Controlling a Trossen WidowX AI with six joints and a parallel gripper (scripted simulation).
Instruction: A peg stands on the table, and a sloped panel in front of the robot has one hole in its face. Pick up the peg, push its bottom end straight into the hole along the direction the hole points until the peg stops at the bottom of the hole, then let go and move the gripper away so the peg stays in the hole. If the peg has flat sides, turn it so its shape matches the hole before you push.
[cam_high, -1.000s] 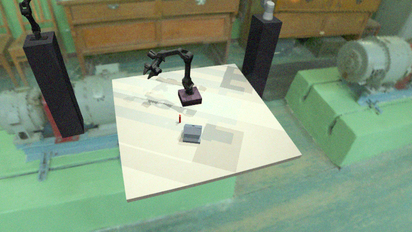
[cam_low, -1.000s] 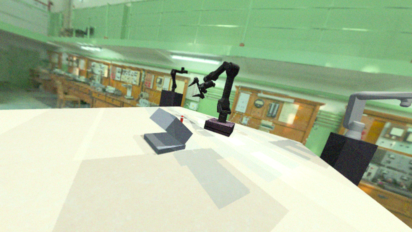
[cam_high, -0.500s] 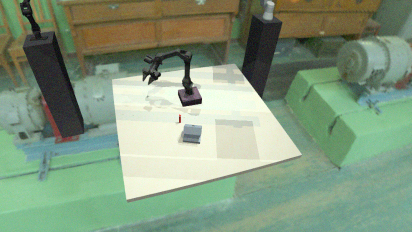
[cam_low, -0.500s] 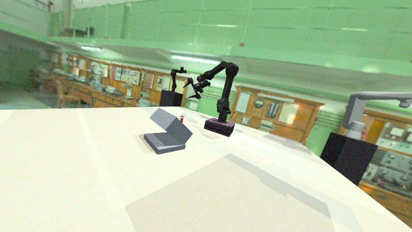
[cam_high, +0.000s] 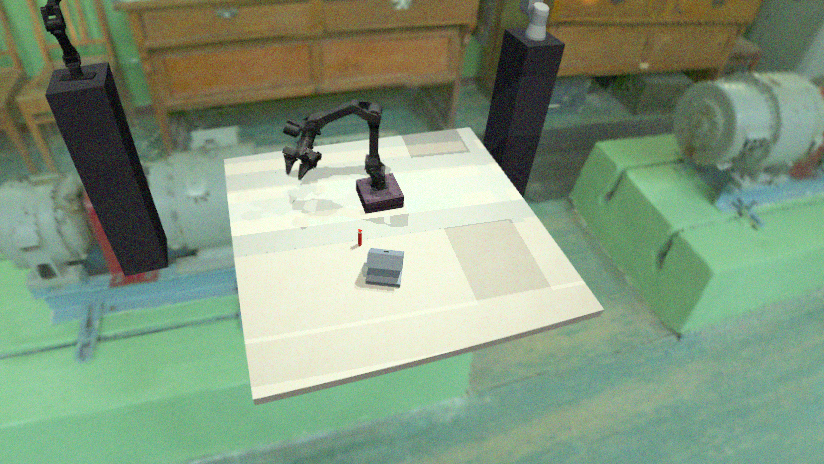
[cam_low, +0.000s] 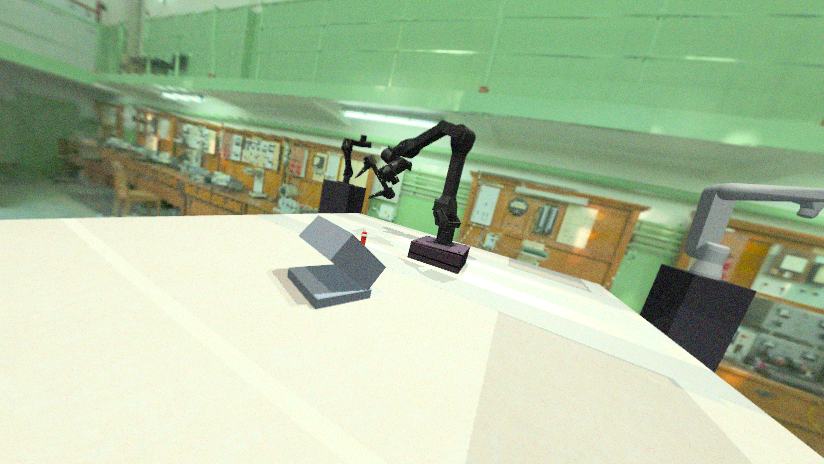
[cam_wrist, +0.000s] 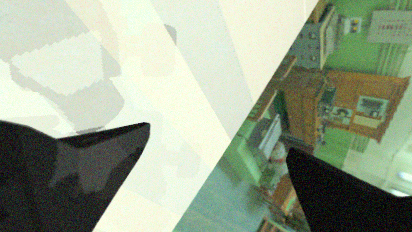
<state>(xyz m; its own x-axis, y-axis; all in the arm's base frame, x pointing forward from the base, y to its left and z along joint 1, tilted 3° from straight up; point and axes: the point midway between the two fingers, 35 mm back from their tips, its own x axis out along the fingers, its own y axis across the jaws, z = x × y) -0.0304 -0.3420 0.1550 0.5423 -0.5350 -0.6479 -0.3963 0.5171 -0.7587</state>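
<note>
Right now the red peg is 28 cm ahead of my gripper tip, 20 cm to the left of it and 12 cm below it. Round my gripper tip: grey sloped panel (45 cm ahead, 25 cm to the left, 10 cm below).
</note>
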